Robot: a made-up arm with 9 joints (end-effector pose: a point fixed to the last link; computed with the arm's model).
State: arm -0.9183 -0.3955 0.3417 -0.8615 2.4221 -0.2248 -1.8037 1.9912 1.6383
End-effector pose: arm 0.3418 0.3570 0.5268 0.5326 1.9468 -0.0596
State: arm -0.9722 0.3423 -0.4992 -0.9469 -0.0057 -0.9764 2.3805 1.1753 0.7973
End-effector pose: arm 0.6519 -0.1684 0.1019 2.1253 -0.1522 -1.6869
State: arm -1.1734 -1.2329 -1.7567 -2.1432 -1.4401 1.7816 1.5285 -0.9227 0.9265
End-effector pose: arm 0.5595 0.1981 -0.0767 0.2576 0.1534 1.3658
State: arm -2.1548 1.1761 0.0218 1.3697 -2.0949 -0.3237 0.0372 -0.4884 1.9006
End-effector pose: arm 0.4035 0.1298 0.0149 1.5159 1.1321 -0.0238
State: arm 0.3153 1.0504 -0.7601 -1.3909 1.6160 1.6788 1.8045 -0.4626 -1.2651
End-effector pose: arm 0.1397 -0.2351 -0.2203 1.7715 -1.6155 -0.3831
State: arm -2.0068 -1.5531 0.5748 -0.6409 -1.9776 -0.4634 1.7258 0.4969 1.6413
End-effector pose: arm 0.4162 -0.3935 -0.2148 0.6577 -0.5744 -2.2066
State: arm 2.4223 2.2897 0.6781 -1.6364 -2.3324 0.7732 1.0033 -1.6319 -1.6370
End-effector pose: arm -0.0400 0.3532 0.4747 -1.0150 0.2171 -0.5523
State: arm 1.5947 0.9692 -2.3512 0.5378 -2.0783 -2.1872 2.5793 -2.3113 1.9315
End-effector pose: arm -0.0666 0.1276 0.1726 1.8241 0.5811 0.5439
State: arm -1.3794 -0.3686 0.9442 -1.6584 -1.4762 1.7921 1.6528 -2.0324 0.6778
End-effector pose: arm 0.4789 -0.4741 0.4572 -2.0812 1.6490 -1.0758
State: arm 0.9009 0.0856 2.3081 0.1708 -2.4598 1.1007 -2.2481 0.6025 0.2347
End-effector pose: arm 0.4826 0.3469 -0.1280 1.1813 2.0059 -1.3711
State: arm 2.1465 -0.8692 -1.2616 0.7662 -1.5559 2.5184 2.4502 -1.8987 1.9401
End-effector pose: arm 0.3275 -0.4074 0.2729 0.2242 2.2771 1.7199
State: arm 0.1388 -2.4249 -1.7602 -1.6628 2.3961 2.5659 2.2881 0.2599 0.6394
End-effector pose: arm 0.2650 0.3538 -0.0131 2.1079 1.3880 -0.1425
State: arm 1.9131 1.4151 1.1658 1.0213 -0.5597 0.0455 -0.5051 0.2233 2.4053
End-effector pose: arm 0.2727 -0.0466 -0.2352 1.4025 0.6419 -1.9130
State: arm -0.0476 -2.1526 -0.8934 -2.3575 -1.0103 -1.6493 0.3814 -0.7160 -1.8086
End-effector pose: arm 0.4614 0.1590 0.2614 -0.5388 2.1090 -1.7838
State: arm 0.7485 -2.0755 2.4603 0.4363 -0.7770 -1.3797 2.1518 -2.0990 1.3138
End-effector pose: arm 0.2663 0.5084 0.0665 0.6910 -1.2202 1.1167
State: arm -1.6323 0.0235 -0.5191 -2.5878 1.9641 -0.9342 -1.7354 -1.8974 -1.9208
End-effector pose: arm 0.0759 0.4441 -0.1921 1.6535 -1.4471 -2.1365
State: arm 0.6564 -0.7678 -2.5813 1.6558 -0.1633 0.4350 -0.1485 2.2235 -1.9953
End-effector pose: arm 0.8079 -0.0427 -0.4472 -2.2796 -0.1975 -1.6068
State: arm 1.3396 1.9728 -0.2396 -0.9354 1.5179 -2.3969 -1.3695 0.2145 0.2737
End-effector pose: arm 0.1533 0.2048 0.0176 -1.1015 2.4467 -0.3459
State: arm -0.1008 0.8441 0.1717 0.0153 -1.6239 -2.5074 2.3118 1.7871 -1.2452
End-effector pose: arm 0.1181 -0.1704 -0.0041 -1.4017 1.9077 1.9947
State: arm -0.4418 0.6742 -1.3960 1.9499 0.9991 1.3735 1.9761 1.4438 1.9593
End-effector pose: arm 0.0590 -0.1368 0.1538 2.2619 -0.9246 1.7272
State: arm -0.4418 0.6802 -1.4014 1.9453 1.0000 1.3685 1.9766 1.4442 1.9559
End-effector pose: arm 0.0576 -0.1375 0.1518 2.2547 -0.9233 1.7418
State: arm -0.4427 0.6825 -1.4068 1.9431 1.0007 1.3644 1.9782 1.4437 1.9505
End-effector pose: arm 0.0569 -0.1381 0.1504 2.2471 -0.9181 1.7558
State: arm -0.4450 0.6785 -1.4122 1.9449 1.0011 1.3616 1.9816 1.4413 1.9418
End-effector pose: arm 0.0573 -0.1386 0.1500 2.2394 -0.9068 1.7686
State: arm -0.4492 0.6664 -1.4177 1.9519 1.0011 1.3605 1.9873 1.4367 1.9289
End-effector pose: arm 0.0589 -0.1391 0.1507 2.2315 -0.8871 1.7799
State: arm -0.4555 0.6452 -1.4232 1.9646 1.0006 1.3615 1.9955 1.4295 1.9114
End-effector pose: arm 0.0621 -0.1393 0.1527 2.2232 -0.8586 1.7896
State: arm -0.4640 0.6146 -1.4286 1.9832 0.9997 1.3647 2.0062 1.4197 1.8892
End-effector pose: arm 0.0668 -0.1393 0.1560 2.2144 -0.8206 1.7975
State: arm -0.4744 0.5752 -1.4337 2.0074 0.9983 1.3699 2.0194 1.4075 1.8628
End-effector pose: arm 0.0728 -0.1387 0.1602 2.2051 -0.7738 1.8040
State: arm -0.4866 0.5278 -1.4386 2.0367 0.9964 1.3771 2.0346 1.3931 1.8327
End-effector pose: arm 0.0800 -0.1375 0.1651 2.1945 -0.7186 1.8094
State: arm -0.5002 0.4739 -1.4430 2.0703 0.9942 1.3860 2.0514 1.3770 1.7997
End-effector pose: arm 0.0881 -0.1355 0.1705 2.1825 -0.6560 1.8141
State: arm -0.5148 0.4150 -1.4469 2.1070 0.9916 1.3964 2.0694 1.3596 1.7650
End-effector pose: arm 0.0966 -0.1327 0.1756 2.1690 -0.5880 1.8185
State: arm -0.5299 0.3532 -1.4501 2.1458 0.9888 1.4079 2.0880 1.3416 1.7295
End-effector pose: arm 0.1053 -0.1292 0.1804 2.1540 -0.5162 1.8229
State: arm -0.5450 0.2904 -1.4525 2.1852 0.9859 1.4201 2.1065 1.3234 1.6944
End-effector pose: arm 0.1137 -0.1250 0.1846 2.1378 -0.4429 1.8274
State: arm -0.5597 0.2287 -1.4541 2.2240 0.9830 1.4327 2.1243 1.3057 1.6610
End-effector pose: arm 0.1215 -0.1204 0.1879 2.1209 -0.3705 1.8318
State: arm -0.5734 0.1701 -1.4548 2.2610 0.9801 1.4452 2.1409 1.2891 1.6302
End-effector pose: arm 0.1285 -0.1157 0.1904 2.1042 -0.3014 1.8360
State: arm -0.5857 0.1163 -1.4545 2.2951 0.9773 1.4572 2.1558 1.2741 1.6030
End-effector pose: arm 0.1346 -0.1111 0.1922 2.0887 -0.2380 1.8395
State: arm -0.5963 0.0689 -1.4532 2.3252 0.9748 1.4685 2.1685 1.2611 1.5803
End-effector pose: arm 0.1398 -0.1068 0.1934 2.0750 -0.1822 1.8415
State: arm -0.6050 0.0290 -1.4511 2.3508 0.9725 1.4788 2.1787 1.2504 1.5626
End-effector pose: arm 0.1439 -0.1031 0.1942 2.0638 -0.1356 1.8418
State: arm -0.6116 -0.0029 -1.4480 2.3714 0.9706 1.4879 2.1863 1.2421 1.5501
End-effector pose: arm 0.1472 -0.0998 0.1948 2.0558 -0.0990 1.8396
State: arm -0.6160 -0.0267 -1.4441 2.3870 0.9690 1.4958 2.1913 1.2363 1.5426
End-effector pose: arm 0.1497 -0.0971 0.1954 2.0510 -0.0726 1.8352
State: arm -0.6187 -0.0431 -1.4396 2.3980 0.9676 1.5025 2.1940 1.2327 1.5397
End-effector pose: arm 0.1517 -0.0950 0.1959 2.0493 -0.0557 1.8285
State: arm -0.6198 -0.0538 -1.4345 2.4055 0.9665 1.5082 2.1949 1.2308 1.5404
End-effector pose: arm 0.1532 -0.0933 0.1965 2.0503 -0.0461 1.8196
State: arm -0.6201 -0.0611 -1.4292 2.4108 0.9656 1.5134 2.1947 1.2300 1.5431
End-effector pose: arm 0.1544 -0.0918 0.1971 2.0527 -0.0408 1.8097
